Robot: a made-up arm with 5 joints. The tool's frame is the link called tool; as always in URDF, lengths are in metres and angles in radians.
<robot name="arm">
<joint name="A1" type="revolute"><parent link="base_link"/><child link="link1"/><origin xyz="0 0 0.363"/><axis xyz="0 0 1"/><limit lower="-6.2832" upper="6.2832" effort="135" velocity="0.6"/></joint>
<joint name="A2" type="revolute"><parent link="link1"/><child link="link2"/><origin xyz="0 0 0"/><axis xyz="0 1 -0.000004"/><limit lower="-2.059" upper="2.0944" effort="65" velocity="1.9"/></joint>
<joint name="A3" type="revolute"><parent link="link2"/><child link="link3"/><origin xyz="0.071 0 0.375"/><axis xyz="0 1 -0.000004"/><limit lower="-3.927" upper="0.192" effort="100" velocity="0.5"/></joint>
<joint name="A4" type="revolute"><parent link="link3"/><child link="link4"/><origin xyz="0.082 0 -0.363"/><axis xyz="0 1 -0.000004"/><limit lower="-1.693" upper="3.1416" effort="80" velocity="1.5"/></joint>
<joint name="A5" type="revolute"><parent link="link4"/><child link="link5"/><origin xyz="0.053 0 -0.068"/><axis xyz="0 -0.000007 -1"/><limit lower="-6.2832" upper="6.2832" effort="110" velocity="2.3"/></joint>
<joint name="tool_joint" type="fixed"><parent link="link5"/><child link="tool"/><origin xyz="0 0 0" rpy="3.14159 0 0"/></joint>
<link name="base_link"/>
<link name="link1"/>
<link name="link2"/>
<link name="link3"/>
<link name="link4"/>
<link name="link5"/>
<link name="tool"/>
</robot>
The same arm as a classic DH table. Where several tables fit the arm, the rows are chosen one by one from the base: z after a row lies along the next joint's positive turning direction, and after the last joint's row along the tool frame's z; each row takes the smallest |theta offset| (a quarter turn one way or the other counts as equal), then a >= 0, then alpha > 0; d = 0 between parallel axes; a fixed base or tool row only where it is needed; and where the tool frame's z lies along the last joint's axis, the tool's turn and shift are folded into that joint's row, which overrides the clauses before.
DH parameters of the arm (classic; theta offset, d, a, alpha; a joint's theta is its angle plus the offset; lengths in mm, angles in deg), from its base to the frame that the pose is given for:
A1: 0.00 363.0 0.0 -90.00
A2: -79.28 0.0 381.7 0.00
A3: -23.45 0.0 -372.1 0.00
A4: -77.27 0.0 -53.0 90.00
A5: 180.00 68.0 0.0 0.00
Joint limits (deg, base to tool): -360.00..360.00 -117.97..120.00 -225.00..11.00 -97.00..180.00 -360.00..360.00

